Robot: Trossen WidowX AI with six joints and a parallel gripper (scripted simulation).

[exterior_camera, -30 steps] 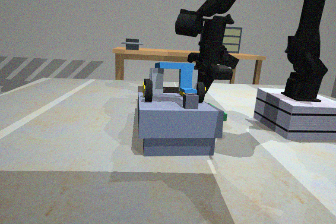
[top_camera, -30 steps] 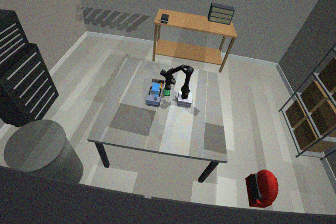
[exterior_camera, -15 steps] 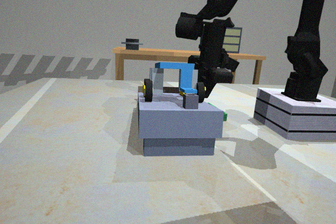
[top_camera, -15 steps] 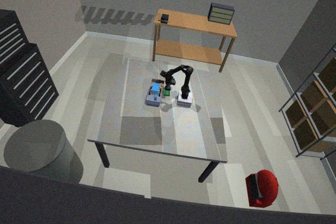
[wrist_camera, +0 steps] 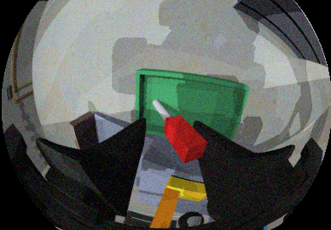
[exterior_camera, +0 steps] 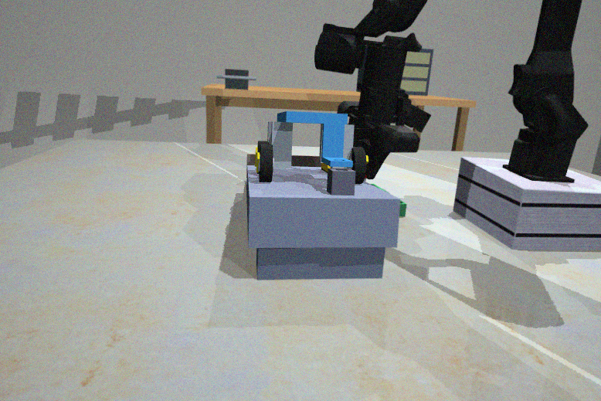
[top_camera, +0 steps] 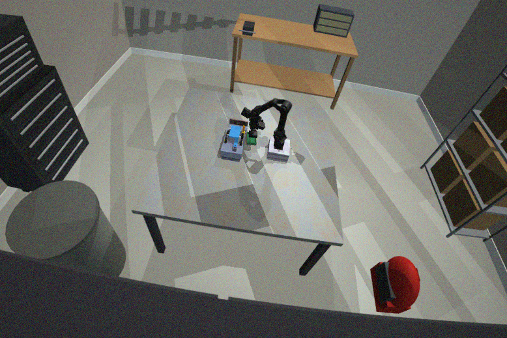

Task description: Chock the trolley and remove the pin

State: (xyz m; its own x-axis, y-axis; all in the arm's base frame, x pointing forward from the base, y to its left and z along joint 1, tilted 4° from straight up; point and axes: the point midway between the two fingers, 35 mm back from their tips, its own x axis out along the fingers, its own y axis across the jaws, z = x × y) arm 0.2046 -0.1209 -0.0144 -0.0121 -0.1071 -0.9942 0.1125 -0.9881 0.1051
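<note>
The green tray is 6 cm below my gripper tip and 2 cm to the left of it. Also, from my gripper tip: yellow chock (7 cm ahead, 4 cm to the left, 3 cm above); trolley (12 cm to the left, 12 cm ahead, 6 cm above); red-headed stop pin (right at my gripper tip).
</note>
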